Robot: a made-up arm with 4 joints.
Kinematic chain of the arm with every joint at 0, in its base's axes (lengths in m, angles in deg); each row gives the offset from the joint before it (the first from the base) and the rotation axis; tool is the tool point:
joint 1: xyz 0 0 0.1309 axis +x
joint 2: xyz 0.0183 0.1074 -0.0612 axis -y
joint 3: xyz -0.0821 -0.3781 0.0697 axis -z
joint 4: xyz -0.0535 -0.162 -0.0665 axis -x
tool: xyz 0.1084 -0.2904 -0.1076
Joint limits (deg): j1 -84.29..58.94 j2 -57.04..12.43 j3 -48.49..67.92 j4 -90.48..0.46
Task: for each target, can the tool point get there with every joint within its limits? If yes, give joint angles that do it. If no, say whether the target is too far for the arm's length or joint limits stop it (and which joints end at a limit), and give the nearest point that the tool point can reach.
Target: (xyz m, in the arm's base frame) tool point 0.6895 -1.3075 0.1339
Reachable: no: too far | nearest point 0.2130 -0.6583 0.1324 | short by 0.805 m
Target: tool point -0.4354 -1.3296 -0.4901
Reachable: no: too far | nearest point -0.2017 -0.6599 -0.1773 | short by 0.775 m
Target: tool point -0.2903 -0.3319 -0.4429
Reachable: yes | joints 46.70 -16.54 34.18 -14.77
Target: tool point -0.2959 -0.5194 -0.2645
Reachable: yes | joints 19.43 -10.60 37.65 -19.31
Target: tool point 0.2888 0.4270 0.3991
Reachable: no: joint limits stop it (at a limit: joint 1, joint 2, joint 3, joint 4) | nearest point 0.3271 -0.1499 0.6485 | short by 0.630 m
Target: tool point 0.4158 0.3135 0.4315
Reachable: no: joint limits stop it (at a limit: joint 1, joint 2, joint 3, joint 4) | nearest point 0.3271 -0.1499 0.6485 | short by 0.519 m
